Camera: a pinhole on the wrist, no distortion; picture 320 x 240 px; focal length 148.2 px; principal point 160.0 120.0 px. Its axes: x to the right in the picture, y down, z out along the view. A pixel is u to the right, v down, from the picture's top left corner.
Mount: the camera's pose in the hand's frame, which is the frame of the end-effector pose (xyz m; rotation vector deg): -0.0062 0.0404 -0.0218 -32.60 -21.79 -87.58
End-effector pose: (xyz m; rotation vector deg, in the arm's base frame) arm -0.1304 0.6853 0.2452 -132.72 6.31 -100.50
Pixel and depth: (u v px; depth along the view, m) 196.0 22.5 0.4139
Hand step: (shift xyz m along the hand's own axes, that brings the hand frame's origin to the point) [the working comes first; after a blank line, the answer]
In the camera's frame: 0.1005 -0.2723 0.4139

-0.2260 0.2050 0.4026
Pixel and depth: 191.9 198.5 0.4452
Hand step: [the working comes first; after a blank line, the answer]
In the camera's frame: 0.0958 0.2358 0.4452

0.2820 0.2028 0.3700
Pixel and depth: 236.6 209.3 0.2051
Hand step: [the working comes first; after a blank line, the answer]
In the camera's frame: 0.1060 0.1236 0.2051

0.1429 0.0636 0.1922
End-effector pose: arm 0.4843 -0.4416 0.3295 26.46 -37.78 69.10
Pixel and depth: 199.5 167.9 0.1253
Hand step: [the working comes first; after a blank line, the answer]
In the camera's frame: 0.0334 0.0405 0.1253

0.0494 0.0820 0.0950
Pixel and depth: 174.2 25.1 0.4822
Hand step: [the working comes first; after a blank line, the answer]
In the camera's frame: 0.0462 -0.3088 0.4822

-0.2556 0.2901 0.4315
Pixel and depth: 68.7 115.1 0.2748
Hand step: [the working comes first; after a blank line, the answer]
In the camera's frame: -0.1693 -0.0091 0.2748

0.0128 0.3358 0.1072
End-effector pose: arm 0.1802 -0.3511 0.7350 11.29 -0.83 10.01
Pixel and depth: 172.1 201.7 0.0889
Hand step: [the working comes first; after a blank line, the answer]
In the camera's frame: 0.0073 0.0490 0.0889

0.0530 0.0825 0.0495
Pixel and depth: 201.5 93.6 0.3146
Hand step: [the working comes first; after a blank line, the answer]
In the camera's frame: 0.0881 -0.0560 0.3146

-0.0231 0.1488 0.2910
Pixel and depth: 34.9 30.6 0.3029
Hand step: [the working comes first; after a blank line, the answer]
In the camera's frame: -0.2557 -0.1827 0.3029

-0.1584 0.4309 0.1000
